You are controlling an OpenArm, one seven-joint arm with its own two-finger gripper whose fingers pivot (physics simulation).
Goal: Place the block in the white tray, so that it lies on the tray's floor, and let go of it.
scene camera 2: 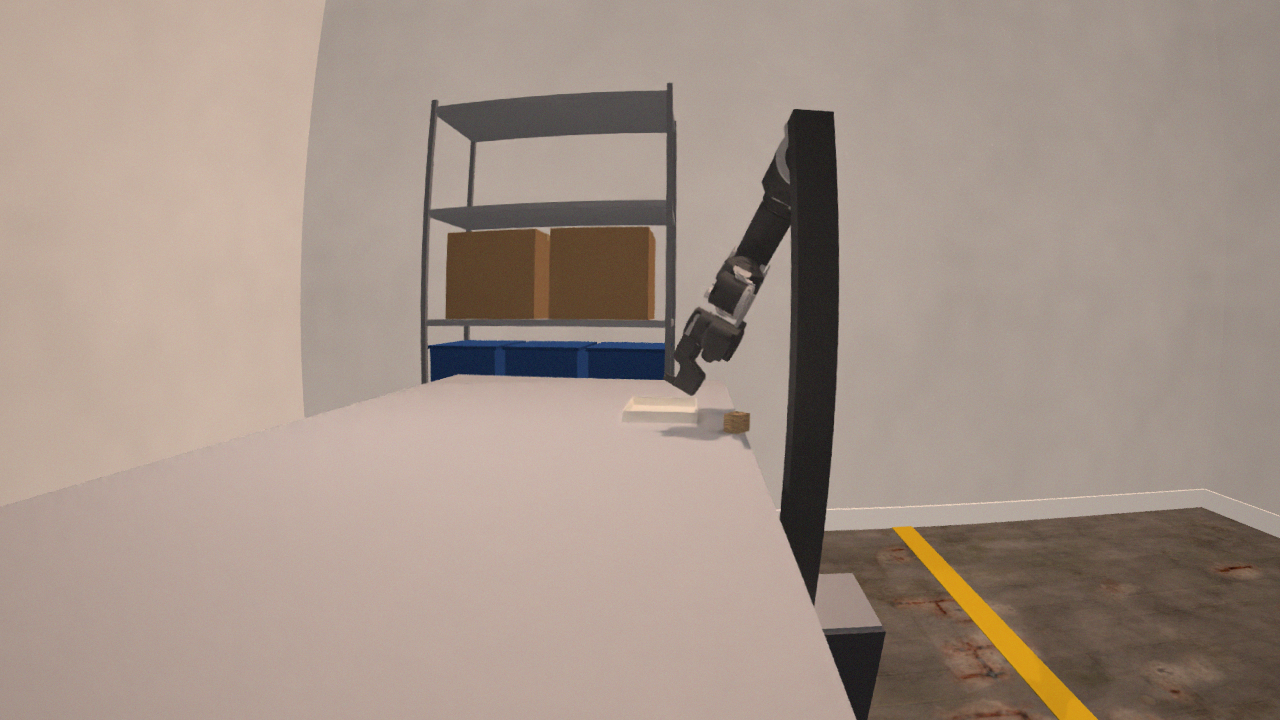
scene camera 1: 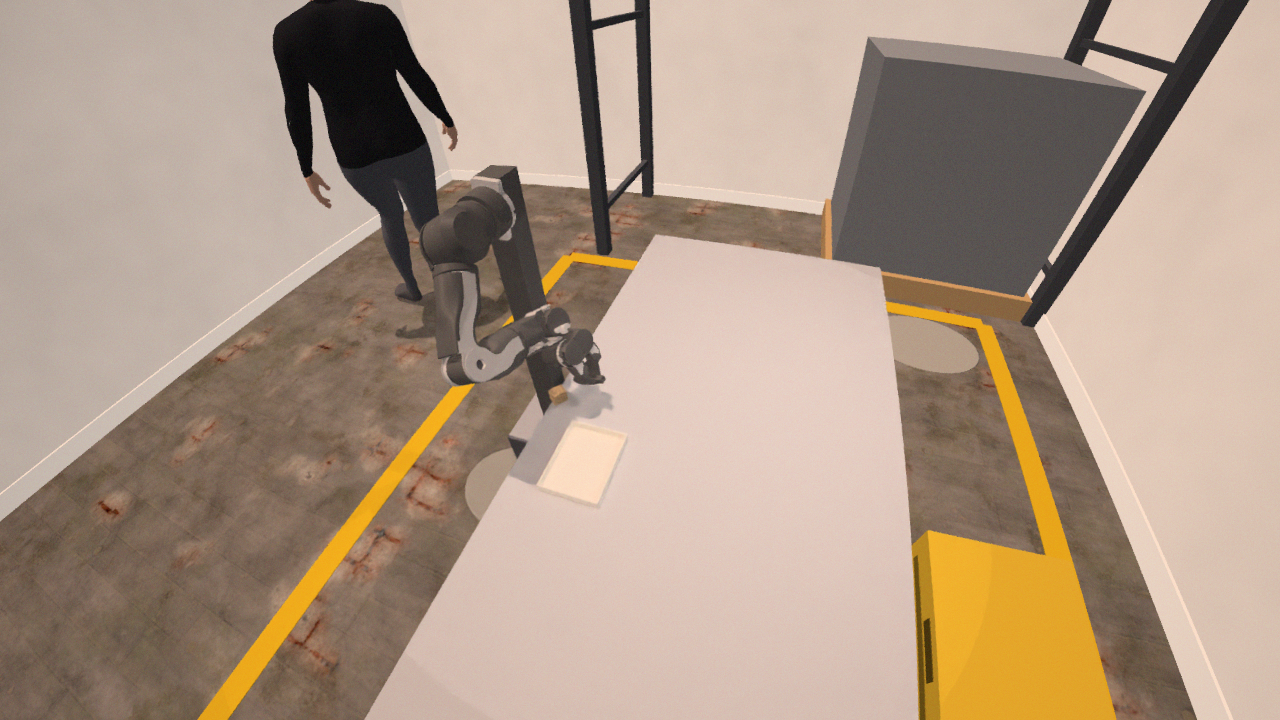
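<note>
A small brown wooden block point(scene camera 1: 557, 394) point(scene camera 2: 736, 421) lies on the table near its edge on the robot's side, close to the robot's dark post. The white tray point(scene camera 1: 612, 465) point(scene camera 2: 660, 417) lies on the table a short way from the block; its floor shows bare in the scene camera 1 view. My gripper point(scene camera 1: 590, 379) point(scene camera 2: 687, 385) is shut and empty. It hangs a little above the table, to the right of the block in the scene camera 1 view and up and to the left of it in the scene camera 2 view, apart from the block.
The dark post point(scene camera 1: 519, 259) point(scene camera 2: 810, 358) stands at the edge of the table point(scene camera 1: 733, 501) point(scene camera 2: 402, 555). A person point(scene camera 1: 358, 89) stands on the floor behind the arm. A yellow cabinet point(scene camera 1: 1011, 626) stands beside the table's far side. A shelf rack point(scene camera 2: 671, 170) stands beyond the table.
</note>
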